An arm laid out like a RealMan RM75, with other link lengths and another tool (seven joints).
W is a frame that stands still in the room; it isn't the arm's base.
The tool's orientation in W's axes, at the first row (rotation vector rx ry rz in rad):
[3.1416, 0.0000, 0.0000]
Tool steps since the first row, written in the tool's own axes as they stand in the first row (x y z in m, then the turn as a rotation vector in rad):
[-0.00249, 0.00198, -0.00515, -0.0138, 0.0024, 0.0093]
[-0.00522, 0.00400, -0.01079, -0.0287, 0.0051, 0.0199]
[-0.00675, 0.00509, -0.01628, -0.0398, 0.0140, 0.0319]
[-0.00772, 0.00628, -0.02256, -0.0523, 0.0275, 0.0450]
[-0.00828, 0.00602, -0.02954, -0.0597, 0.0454, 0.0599]
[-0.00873, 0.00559, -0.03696, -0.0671, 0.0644, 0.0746]
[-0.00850, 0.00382, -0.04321, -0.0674, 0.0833, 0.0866]
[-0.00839, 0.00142, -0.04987, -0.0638, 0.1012, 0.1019]
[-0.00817, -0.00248, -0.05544, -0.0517, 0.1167, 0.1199]
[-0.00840, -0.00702, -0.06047, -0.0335, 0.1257, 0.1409]
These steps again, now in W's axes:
[-0.00249, -0.00198, 0.00515, -0.0138, -0.0024, -0.0093]
[-0.00522, -0.00400, 0.01079, -0.0287, -0.0051, -0.0199]
[-0.00675, -0.00509, 0.01628, -0.0398, -0.0140, -0.0319]
[-0.00772, -0.00628, 0.02256, -0.0523, -0.0275, -0.0450]
[-0.00828, -0.00602, 0.02954, -0.0597, -0.0454, -0.0599]
[-0.00873, -0.00559, 0.03696, -0.0671, -0.0644, -0.0746]
[-0.00850, -0.00382, 0.04321, -0.0674, -0.0833, -0.0866]
[-0.00839, -0.00142, 0.04987, -0.0638, -0.1012, -0.1019]
[-0.00817, 0.00248, 0.05544, -0.0517, -0.1167, -0.1199]
[-0.00840, 0.00702, 0.06047, -0.0335, -0.1257, -0.1409]

